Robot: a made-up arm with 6 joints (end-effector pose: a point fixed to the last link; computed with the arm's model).
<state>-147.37 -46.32 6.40 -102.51 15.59 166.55</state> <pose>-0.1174 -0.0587 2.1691 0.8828 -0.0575 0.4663 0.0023</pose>
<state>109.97 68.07 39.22 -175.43 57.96 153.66</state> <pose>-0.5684 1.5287 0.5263 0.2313 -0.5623 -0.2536 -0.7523</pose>
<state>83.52 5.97 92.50 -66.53 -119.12 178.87</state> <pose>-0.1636 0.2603 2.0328 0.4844 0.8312 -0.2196 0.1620</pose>
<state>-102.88 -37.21 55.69 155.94 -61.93 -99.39</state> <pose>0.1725 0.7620 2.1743 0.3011 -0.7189 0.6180 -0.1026</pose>
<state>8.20 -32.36 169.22 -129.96 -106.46 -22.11</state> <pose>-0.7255 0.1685 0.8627 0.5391 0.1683 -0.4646 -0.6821</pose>
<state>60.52 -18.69 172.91 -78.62 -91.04 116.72</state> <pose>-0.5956 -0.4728 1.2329 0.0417 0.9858 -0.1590 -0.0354</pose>
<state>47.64 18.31 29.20 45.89 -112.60 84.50</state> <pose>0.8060 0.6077 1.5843 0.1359 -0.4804 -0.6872 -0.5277</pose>
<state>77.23 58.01 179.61 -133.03 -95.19 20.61</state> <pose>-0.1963 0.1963 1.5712 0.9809 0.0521 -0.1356 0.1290</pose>
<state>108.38 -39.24 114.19 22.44 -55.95 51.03</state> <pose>0.4446 -0.9972 1.7707 0.3006 0.4092 0.6567 -0.5576</pose>
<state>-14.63 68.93 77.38 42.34 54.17 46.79</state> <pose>1.7137 -0.2468 1.5427 0.0013 0.5303 -0.3663 -0.7646</pose>
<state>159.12 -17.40 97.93 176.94 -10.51 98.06</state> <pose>0.6707 -0.2775 2.2897 0.3522 -0.4307 0.4454 0.7015</pose>
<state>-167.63 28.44 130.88 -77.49 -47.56 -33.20</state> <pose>-0.1813 -0.2541 2.3132 0.4247 -0.5904 -0.1746 0.6638</pose>
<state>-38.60 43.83 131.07 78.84 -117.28 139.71</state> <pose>0.3232 -0.5132 1.8482 0.4726 0.6500 0.3251 0.4985</pose>
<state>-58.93 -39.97 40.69 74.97 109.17 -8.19</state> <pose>0.0175 0.5945 1.9809 0.3541 0.3750 -0.7486 -0.4166</pose>
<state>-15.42 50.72 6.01 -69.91 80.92 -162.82</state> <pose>1.3791 -0.6728 0.8256 0.4028 0.4410 0.6986 0.3939</pose>
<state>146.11 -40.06 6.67 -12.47 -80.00 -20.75</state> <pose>-0.2508 0.1476 1.8213 0.7013 -0.5825 -0.1063 -0.3970</pose>
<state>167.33 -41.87 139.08 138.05 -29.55 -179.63</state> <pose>1.2916 -0.2160 0.9623 0.1874 0.0191 -0.6843 -0.7044</pose>
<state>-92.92 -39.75 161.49 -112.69 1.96 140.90</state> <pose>0.1283 1.2129 0.8141 0.2859 0.7117 -0.6396 0.0514</pose>
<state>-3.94 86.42 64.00 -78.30 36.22 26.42</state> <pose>1.8832 -0.3084 0.6148 0.4137 -0.1652 -0.6459 0.6200</pose>
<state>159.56 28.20 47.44 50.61 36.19 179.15</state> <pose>-1.2956 0.3718 2.0405 0.1710 -0.9438 -0.1173 0.2573</pose>
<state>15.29 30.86 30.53 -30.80 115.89 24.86</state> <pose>1.1542 0.1562 1.8090 0.0787 -0.8125 -0.3960 0.4205</pose>
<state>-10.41 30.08 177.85 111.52 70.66 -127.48</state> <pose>-0.1685 0.3639 1.7560 0.4044 0.5974 -0.2001 -0.6630</pose>
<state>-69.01 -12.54 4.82 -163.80 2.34 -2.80</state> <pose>0.4066 -0.8620 1.9142 0.2053 0.4390 0.8580 0.1702</pose>
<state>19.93 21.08 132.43 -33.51 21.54 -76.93</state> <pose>-0.0842 -0.1451 2.3142 0.8230 0.1215 0.5476 0.0900</pose>
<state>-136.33 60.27 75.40 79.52 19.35 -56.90</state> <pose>-1.1430 -1.2773 1.6489 0.8504 -0.2468 0.1030 0.4530</pose>
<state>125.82 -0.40 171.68 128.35 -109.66 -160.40</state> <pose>0.4053 -0.2808 1.2144 0.5121 0.0508 -0.5038 -0.6938</pose>
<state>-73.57 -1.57 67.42 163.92 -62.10 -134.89</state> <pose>0.0336 -0.0121 2.4440 0.2300 -0.8592 0.3833 0.2490</pose>
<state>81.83 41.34 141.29 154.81 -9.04 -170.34</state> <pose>0.0198 0.2298 2.2773 0.5490 0.2821 0.7745 -0.1388</pose>
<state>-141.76 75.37 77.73 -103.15 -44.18 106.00</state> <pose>-1.2498 -1.2987 1.1982 0.7493 -0.3343 -0.1056 0.5618</pose>
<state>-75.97 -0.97 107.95 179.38 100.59 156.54</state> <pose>0.0924 -0.0488 2.2302 0.5534 -0.4096 -0.3959 0.6077</pose>
